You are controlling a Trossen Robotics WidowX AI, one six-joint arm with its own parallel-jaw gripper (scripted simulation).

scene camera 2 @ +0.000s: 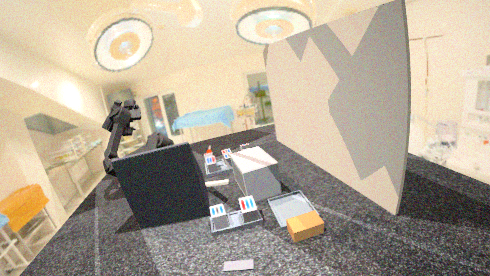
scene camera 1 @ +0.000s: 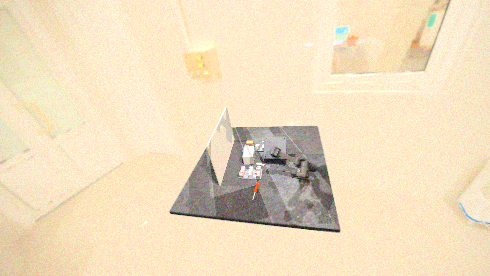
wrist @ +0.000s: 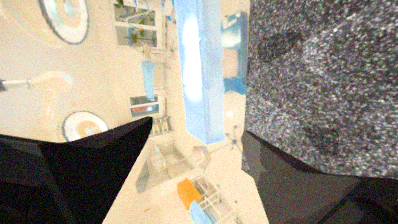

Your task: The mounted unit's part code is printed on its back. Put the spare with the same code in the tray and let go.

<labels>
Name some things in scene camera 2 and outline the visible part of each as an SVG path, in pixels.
A brown block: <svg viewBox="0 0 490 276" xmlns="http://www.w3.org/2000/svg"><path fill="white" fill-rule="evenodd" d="M316 211L286 219L287 229L294 243L324 233L324 221L321 220Z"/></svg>
</labels>
